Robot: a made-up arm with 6 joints. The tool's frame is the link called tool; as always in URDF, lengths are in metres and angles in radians. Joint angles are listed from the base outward. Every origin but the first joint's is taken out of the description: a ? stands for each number. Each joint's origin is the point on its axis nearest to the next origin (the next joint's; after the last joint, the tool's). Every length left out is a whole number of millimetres.
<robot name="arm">
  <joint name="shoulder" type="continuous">
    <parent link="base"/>
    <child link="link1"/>
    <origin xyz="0 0 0.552"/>
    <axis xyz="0 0 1"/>
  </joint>
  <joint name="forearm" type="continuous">
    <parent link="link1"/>
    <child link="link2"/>
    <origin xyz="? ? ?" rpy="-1.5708 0 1.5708"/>
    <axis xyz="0 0 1"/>
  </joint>
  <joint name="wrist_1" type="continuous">
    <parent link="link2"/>
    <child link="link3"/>
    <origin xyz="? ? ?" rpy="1.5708 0 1.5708"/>
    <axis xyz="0 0 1"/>
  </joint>
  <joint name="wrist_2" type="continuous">
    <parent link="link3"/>
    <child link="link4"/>
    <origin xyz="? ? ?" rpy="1.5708 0 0"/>
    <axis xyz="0 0 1"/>
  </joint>
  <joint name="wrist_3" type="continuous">
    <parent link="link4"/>
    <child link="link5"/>
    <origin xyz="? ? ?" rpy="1.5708 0 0"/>
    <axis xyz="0 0 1"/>
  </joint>
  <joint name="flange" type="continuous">
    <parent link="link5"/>
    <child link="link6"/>
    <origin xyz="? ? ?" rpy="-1.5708 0 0"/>
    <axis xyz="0 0 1"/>
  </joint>
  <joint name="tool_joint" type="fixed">
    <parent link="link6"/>
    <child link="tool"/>
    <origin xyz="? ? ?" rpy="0 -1.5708 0"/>
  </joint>
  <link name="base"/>
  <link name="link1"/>
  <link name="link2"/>
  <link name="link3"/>
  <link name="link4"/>
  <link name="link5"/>
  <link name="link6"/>
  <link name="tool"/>
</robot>
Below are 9 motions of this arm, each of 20 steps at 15 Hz.
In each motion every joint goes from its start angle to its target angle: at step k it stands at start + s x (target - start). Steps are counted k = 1, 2, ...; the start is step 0. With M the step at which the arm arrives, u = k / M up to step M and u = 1 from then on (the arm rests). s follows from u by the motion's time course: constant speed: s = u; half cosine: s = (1 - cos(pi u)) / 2; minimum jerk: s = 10 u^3 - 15 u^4 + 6 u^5.
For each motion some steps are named. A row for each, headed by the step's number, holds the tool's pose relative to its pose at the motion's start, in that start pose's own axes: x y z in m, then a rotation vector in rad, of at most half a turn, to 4 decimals.
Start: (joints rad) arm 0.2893 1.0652 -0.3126 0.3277 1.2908 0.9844
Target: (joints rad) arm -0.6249 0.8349 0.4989 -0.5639 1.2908 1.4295
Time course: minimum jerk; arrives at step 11
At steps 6, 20:
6: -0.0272 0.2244 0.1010 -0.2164 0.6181 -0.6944
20: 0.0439 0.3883 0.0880 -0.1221 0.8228 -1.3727

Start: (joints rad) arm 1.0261 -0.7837 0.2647 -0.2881 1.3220 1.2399
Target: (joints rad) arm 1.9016 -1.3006 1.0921 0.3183 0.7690 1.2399
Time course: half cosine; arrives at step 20
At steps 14, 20:
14: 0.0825 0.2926 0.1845 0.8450 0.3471 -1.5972
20: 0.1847 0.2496 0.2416 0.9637 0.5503 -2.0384

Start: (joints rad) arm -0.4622 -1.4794 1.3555 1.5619 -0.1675 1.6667
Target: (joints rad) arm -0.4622 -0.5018 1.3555 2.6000 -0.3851 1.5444
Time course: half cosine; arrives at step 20
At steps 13, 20:
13: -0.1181 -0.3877 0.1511 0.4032 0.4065 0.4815
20: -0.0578 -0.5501 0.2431 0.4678 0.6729 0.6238

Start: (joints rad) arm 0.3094 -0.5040 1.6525 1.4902 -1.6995 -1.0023
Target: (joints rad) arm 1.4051 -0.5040 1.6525 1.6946 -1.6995 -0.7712
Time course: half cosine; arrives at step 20
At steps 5, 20:
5: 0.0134 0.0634 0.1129 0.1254 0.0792 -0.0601
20: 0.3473 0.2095 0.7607 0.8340 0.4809 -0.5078

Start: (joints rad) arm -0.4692 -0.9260 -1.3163 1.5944 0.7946 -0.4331
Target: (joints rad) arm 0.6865 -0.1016 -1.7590 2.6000 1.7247 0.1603
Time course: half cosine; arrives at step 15
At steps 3, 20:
3: 0.0506 0.0181 -0.0107 0.1168 0.0564 -0.1299
20: 0.1402 0.0346 -0.4997 0.3806 0.3016 -1.9796

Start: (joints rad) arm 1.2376 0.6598 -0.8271 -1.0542 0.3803 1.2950
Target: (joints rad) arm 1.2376 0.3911 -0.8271 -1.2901 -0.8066 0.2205
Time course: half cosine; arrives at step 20
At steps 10, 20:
10: -0.0552 0.3678 0.0327 -0.5470 0.3214 -0.6132
20: 0.1396 0.6893 0.0231 -0.9325 0.9729 -1.0548

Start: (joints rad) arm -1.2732 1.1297 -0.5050 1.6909 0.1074 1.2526
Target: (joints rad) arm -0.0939 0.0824 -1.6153 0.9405 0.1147 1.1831
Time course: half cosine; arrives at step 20
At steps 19, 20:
19: 0.5874 -0.9100 -0.0692 0.9872 0.9300 1.0630
20: 0.5870 -0.9128 -0.0764 0.9954 0.9257 1.0693

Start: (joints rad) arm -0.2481 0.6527 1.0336 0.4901 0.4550 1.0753
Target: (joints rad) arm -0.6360 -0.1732 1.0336 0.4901 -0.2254 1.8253
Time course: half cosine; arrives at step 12
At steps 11, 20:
11: -0.0132 -0.0416 0.2152 1.4763 0.4602 -0.9666
20: -0.0119 -0.0462 0.2191 1.4994 0.4685 -0.9836

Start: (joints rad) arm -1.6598 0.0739 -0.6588 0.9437 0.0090 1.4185
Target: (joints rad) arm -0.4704 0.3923 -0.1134 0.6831 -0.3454 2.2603
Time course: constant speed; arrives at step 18
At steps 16, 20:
16: 0.4675 0.3707 0.1977 0.5219 0.2816 -1.3329
20: 0.5550 0.3867 0.1958 0.5116 0.2922 -1.4837

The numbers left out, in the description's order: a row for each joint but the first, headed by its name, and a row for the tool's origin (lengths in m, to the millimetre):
forearm: 0.075 0.06 0
wrist_1: -0.247 0.093 0
wrist_2: 0.145 0.183 0
wrist_3: -0.387 0.101 0
flange: 0.288 -0.383 0
tool: -0.073 -0.036 0

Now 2 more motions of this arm.
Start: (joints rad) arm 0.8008 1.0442 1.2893 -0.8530 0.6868 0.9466
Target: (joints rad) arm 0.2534 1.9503 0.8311 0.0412 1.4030 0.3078
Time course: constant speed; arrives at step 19
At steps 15, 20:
15: 0.1050 0.0018 0.0033 -0.6815 -0.5449 -0.4192
20: 0.1349 -0.0302 0.0506 -0.9490 -0.6446 -0.4602

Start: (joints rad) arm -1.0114 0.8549 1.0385 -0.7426 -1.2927 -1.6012
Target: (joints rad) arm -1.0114 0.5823 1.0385 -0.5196 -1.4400 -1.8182
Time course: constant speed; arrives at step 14
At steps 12, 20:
12: 0.0039 0.0278 -0.2501 -0.2757 -0.3349 -0.0383
20: 0.0130 0.0283 -0.2933 -0.3275 -0.3898 -0.0484

